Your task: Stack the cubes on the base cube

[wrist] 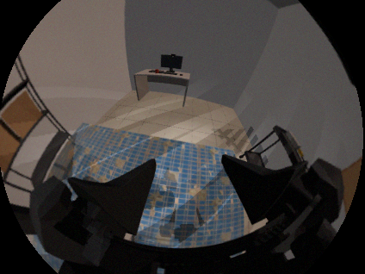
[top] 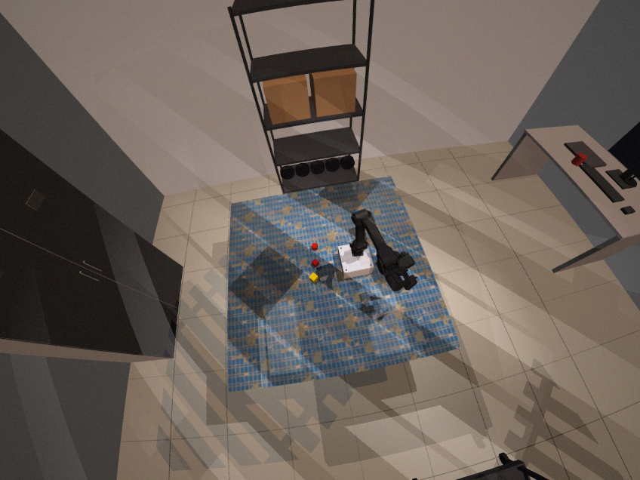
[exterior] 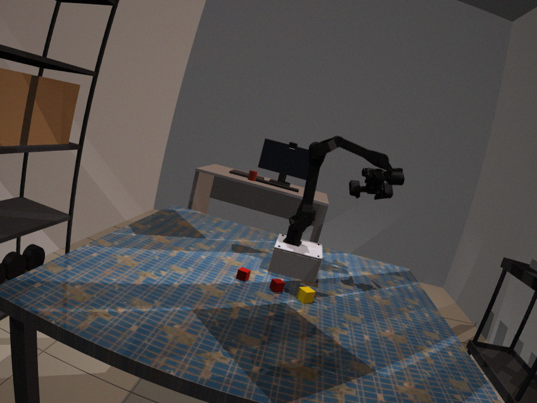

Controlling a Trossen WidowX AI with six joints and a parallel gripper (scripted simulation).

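Right now my gripper tip is 50 cm short of the yellow cube, 10 cm to the left of it and 30 cm above it.
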